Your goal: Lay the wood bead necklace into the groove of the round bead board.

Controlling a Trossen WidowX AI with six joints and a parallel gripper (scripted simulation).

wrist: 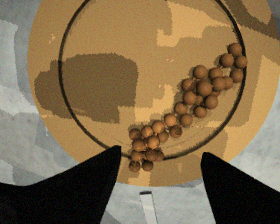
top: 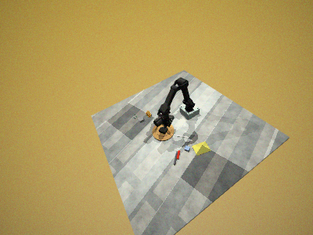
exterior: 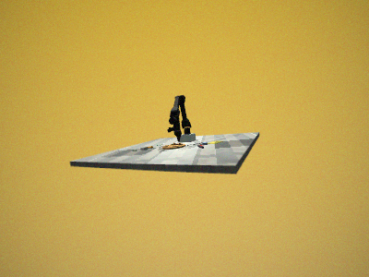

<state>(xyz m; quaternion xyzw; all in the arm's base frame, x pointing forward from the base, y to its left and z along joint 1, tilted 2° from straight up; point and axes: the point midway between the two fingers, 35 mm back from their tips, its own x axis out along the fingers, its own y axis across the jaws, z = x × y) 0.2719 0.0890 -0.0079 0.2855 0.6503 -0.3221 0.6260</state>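
The round bead board lies 4 cm ahead of my gripper tip, 3 cm to the right of it and 3 cm below it. Also, from my gripper tip: thin grey stick 10 cm to the left, 9 cm behind, 4 cm below; then red-handled tool 24 cm to the left, 4 cm below, 4 cm ahead; then small blue block 22 cm to the left, 7 cm behind, 3 cm below.
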